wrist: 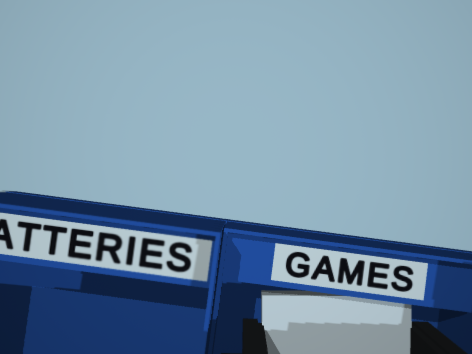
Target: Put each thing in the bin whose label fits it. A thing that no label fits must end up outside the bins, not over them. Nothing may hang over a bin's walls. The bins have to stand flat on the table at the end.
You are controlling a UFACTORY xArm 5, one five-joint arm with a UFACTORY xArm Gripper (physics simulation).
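Places are measured from the arm's base along level axes (x right, y ahead, z up), in centimetres.
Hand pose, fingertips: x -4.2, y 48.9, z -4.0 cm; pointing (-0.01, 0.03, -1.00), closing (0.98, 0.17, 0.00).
Observation:
Each offset is from my fingertips to the top centre of the thing. "spot": to the spot under its first point. Level surfaces: height alone.
A plain white block @[dz +0.7, dx -0.2, dy +1.2 cm] (pixel 335 312), its lower part in grey shade, shows at the bottom right of the wrist view. My gripper (pixel 336 341) is shut on this white block, with one black finger on each side of it. The block and the fingers are at the blue bin labelled GAMES @[spot: dz +1.2, dx -3.4, dy +3.3 cm] (pixel 255 257), in front of its inside just below the label; how deep they are in it or how high over it I cannot tell. The block's lower end and any marking on its hidden faces are out of sight. The blue bin labelled BATTERIES @[spot: dz -0.9, dx -7.8, dy -0.3 cm] (pixel 120 320) is at the left, its first letter cut off.
The two bins stand side by side, with their adjoining walls just left of the gripper. Their front parts are outside the view. The pale blue table top @[dz -1.6 cm] (pixel 235 110) stretches beyond their far walls. More blue wall runs on to the right edge.

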